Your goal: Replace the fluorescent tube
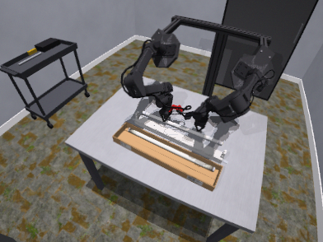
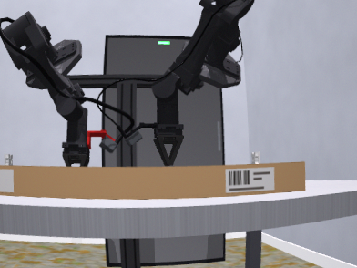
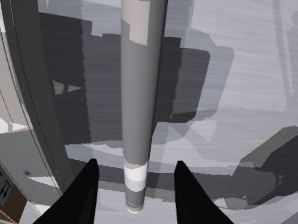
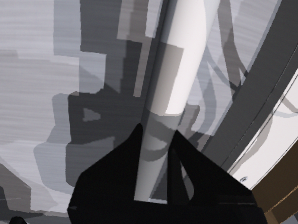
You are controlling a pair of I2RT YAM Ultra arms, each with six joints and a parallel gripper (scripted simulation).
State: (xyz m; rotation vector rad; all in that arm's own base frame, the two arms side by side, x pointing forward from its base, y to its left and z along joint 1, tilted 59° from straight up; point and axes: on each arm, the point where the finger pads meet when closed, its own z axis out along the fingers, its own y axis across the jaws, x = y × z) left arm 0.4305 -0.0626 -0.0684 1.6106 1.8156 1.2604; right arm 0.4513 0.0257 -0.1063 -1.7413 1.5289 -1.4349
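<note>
The LED tube lies 120 mm to the right of my left hand and 60 mm below it. Also, from my left hand: light fixture: 110 mm to the right, 100 mm ahead, 20 mm below; carton: 250 mm ahead, 120 mm to the right, 40 mm below; old fluorescent tube: 200 mm ahead, 120 mm to the right, 50 mm below.
Right now my right hand is 120 mm to the right of the LED tube and 10 mm above it. Also, from my right hand: light fixture 140 mm to the left, 100 mm ahead, 30 mm above; carton 250 mm ahead, 130 mm to the left, 10 mm above; old fluorescent tube 200 mm ahead, 130 mm to the left.
</note>
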